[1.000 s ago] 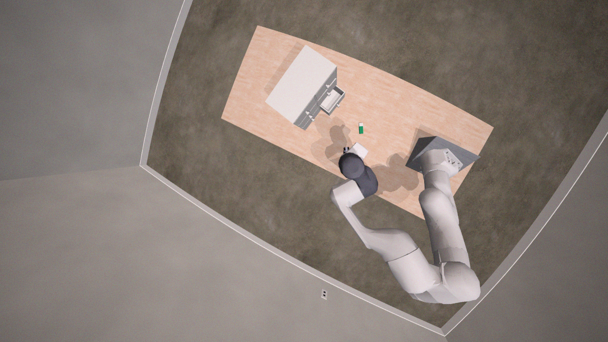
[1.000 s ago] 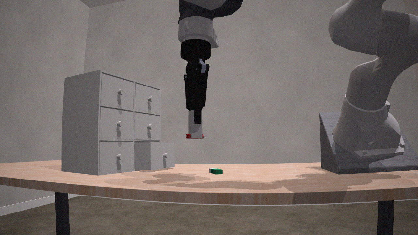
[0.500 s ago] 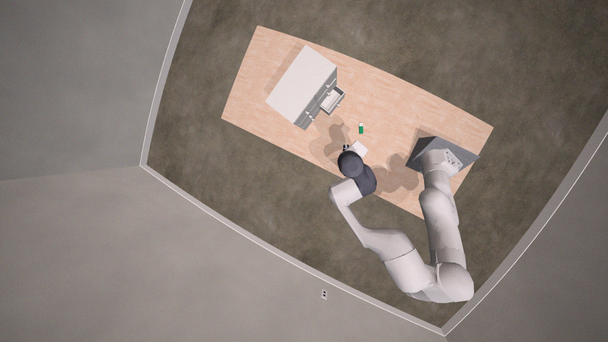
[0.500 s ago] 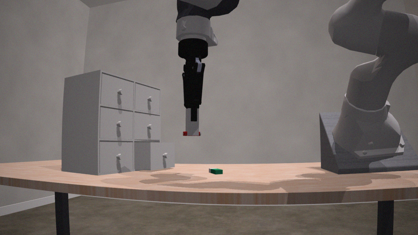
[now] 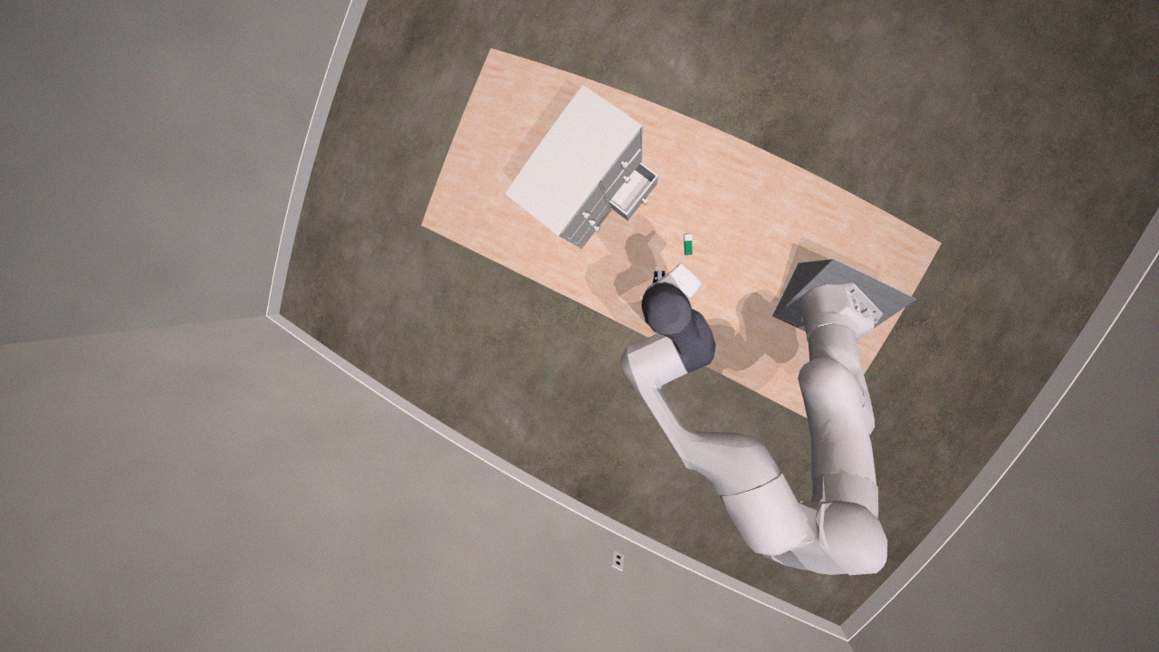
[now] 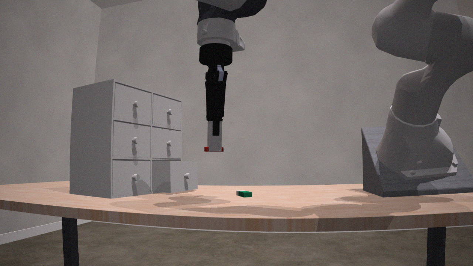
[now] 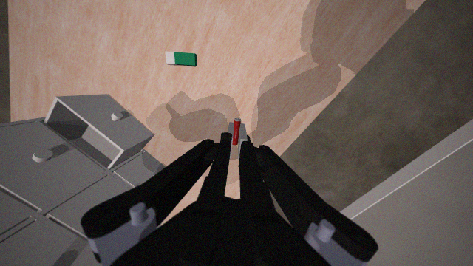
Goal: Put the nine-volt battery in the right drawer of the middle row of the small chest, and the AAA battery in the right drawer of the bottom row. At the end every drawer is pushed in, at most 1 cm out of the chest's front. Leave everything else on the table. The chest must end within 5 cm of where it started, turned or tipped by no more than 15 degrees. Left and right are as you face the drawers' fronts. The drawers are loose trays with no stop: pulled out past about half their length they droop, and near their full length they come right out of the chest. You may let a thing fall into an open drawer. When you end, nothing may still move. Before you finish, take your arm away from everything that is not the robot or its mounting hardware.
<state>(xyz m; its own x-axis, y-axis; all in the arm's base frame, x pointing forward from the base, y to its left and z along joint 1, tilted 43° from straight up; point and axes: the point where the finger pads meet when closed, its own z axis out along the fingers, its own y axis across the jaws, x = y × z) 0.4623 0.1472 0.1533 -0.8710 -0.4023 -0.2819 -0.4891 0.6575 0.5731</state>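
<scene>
My gripper is now 33 cm short of the green nine-volt battery, 21 cm to the left of it and 3 cm above it. Also, from my hand: red AAA battery: 3 cm below.
</scene>
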